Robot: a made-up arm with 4 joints.
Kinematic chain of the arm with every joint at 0, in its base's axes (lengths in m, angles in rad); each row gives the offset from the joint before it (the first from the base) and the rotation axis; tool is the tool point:
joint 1: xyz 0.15 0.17 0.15 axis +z
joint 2: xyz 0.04 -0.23 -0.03 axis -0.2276 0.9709 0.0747
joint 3: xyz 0.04 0 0 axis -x
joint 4: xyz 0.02 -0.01 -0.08 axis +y
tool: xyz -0.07 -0.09 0
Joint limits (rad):
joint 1: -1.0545..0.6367
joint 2: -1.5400..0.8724
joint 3: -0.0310..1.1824
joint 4: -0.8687..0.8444
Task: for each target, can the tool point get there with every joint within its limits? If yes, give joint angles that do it. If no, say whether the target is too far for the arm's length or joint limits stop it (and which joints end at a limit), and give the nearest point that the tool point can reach.
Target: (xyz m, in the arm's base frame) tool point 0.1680 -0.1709 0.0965
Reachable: yes | joints -0.0593 -0.9144 0.4945 0.4456
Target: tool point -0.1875 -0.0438 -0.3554
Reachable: no: too far | nearest point -0.1123 -0.0321 -0.0157 | short by 0.348 m
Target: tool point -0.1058 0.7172 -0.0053
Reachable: no: too far | nearest point -0.1321 0.0456 0.1170 | short by 0.683 m
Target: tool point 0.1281 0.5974 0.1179
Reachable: no: joint limits stop it (at a limit: joint 1, joint 2, joint 3, joint 4) | nearest point -0.1321 0.0456 0.1170 | short by 0.610 m
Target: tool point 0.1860 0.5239 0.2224
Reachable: no: joint limits stop it (at a limit: joint 1, joint 2, joint 3, joint 4) | nearest point 0.4091 0.0183 0.1722 | short by 0.555 m
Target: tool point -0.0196 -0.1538 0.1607
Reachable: yes | joints -0.6320 0.5244 0.9506 -0.2193
